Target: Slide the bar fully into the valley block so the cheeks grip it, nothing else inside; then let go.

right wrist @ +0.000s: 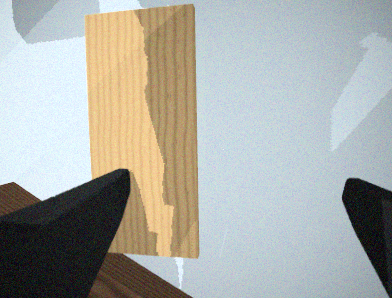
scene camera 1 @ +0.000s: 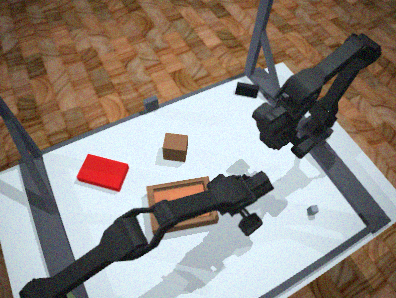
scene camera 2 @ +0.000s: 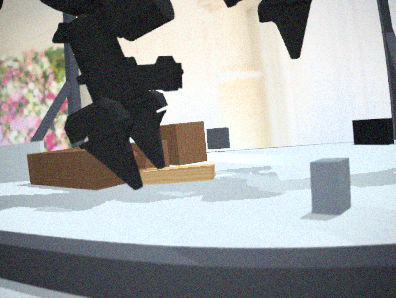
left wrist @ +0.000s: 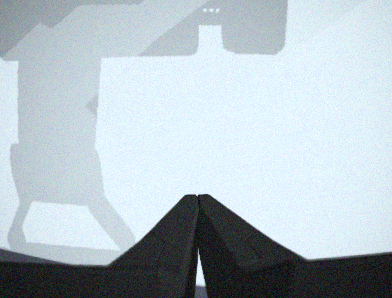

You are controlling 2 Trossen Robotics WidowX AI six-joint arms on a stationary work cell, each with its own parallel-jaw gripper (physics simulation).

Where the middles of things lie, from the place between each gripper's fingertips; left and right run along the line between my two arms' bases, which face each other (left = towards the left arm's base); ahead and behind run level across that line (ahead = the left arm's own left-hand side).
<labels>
I see my right gripper 40 mm past the light wooden bar (scene camera 2: 202, 172) and 20 mm to the right of it. Round my right hand: red flat block (scene camera 1: 106, 173): 340 mm behind, 270 mm to the right; dark block (scene camera 2: 365, 131): 330 mm behind, 340 mm to the left, 10 mm above; grey cube (scene camera 2: 330, 182): 160 mm ahead, 190 mm to the left, 10 mm above.
Right now the light wooden bar is 17 cm to the right of my left hand, 13 cm below it and 1 cm ahead of it. Round my left hand: red flat block 46 cm to the right, 28 cm behind, 13 cm below; dark block 28 cm behind, 16 cm to the left, 12 cm below; grey cube 21 cm ahead, 12 cm below, 1 cm to the left.
</labels>
